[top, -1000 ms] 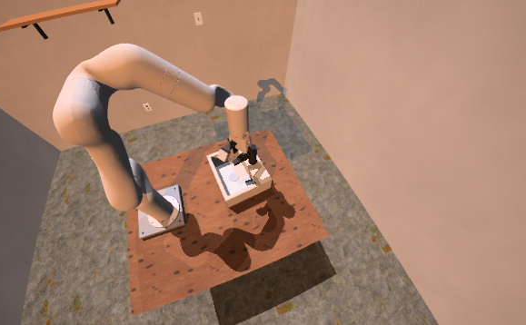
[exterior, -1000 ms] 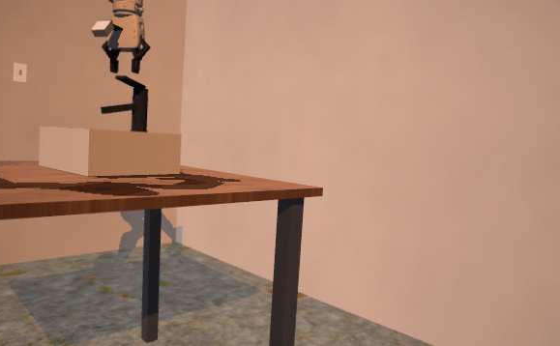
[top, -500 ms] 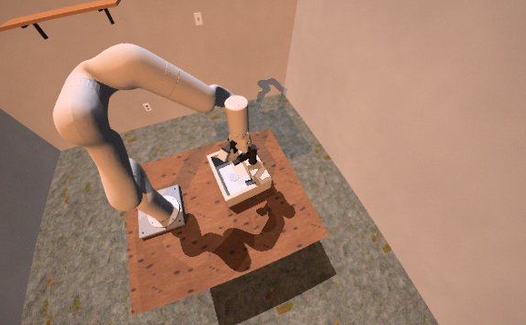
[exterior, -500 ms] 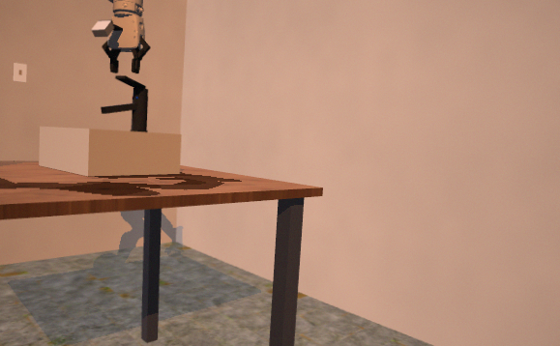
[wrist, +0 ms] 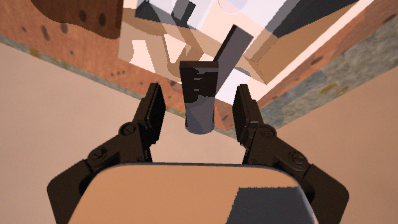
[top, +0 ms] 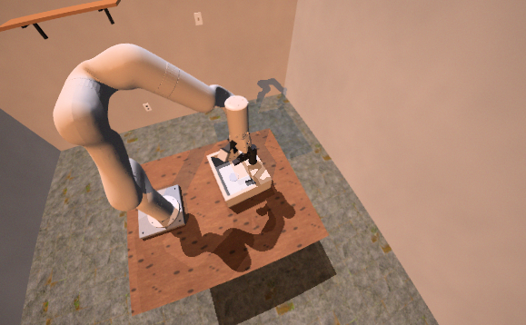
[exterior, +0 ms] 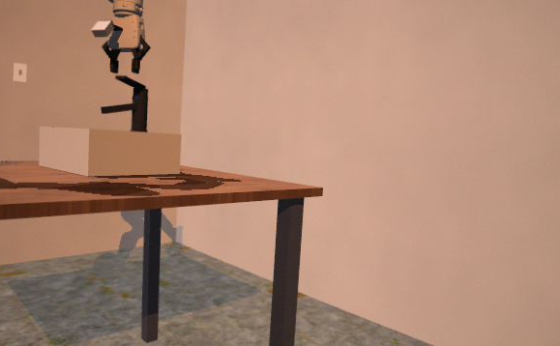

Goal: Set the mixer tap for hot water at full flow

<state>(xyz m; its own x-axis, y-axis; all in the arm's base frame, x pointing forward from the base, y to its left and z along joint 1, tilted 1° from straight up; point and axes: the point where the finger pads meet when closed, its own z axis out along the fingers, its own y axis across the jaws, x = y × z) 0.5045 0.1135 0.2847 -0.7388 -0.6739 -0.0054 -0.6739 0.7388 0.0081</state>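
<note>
Right now my hand is 3 cm short of the lever, 3 cm to the right of it and 4 cm above it. From my hand the other things lie so: sink basin (4 cm behind, 3 cm to the left, 27 cm below).
</note>
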